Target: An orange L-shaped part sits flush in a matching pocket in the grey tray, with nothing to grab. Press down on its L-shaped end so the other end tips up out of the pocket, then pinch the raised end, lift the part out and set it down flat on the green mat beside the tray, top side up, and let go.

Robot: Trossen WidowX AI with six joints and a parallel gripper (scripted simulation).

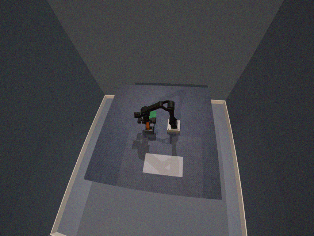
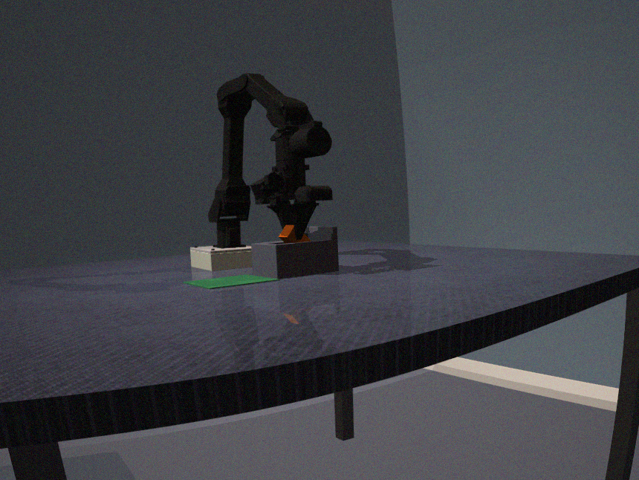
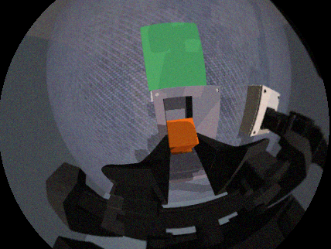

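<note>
The green mat lies 140 mm to the right of my gripper tip and 80 mm below it. From my gripper tip the other things lie so: orange L-shaped part (20 mm behind, 30 mm to the left, 30 mm below).
</note>
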